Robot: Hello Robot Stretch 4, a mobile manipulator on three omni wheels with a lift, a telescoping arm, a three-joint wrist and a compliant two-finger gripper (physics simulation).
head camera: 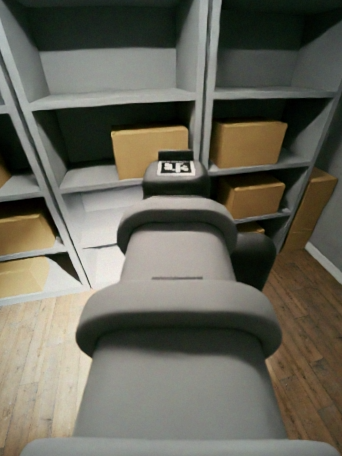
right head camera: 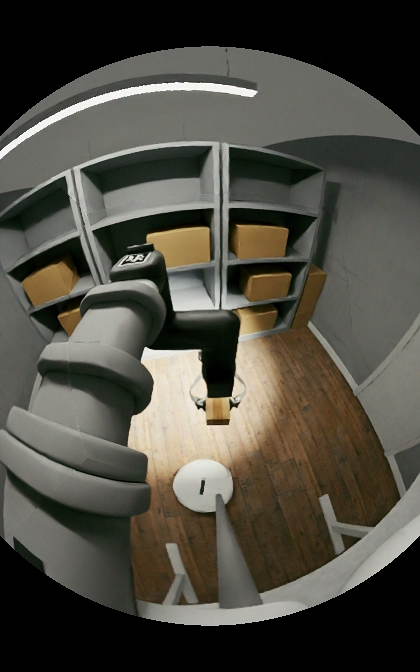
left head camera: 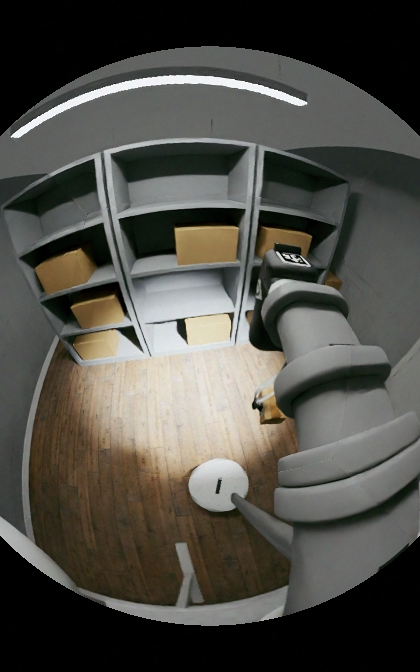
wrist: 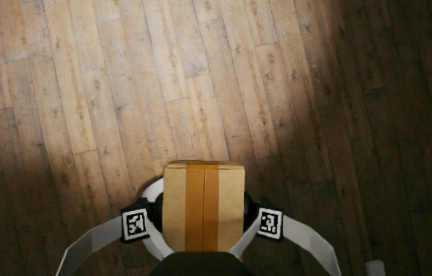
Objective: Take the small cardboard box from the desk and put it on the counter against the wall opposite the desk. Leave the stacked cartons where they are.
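Frame: origin at the robot's base, x left, y back, z up, level; metres.
Where they show: hand at its tool point: (right head camera: 216,406) (left head camera: 270,405) (wrist: 203,208); robot's base at its link origin: (right head camera: 204,484) (left head camera: 217,483).
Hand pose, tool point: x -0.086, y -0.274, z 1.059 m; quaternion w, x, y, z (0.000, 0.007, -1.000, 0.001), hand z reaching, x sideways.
Note:
Each offset is from my tool point to the top centre of the thing. Level surfaces: height alone.
The small cardboard box @[dx +0.000, dy +0.005, dz +0.032 m] (left head camera: 271,411) (right head camera: 218,412) (wrist: 204,200), with an orange tape strip, is held between both fingertips of my gripper (right head camera: 217,403) (wrist: 203,218). The gripper is shut on it and points down, with the box above the wood floor. The head camera shows the arm, but the gripper is hidden there. Cardboard cartons @[dx -0.403, dy -1.391, dz +0.175 m] (head camera: 250,143) (left head camera: 206,245) (right head camera: 259,241) sit in the grey shelf units ahead. The middle unit has a brightly lit pale surface @[dz -0.552 m] (head camera: 100,222) (left head camera: 185,300) (right head camera: 192,290) below a carton; I cannot tell whether this is the counter.
The grey shelf units (head camera: 204,60) (left head camera: 256,200) (right head camera: 220,200) span the wall ahead. A tall carton (head camera: 311,210) (right head camera: 311,295) stands at their right end. The white round base part (left head camera: 215,480) (right head camera: 197,487) is below the camera. White desk feet (left head camera: 182,557) (right head camera: 172,555) show near the lower edge.

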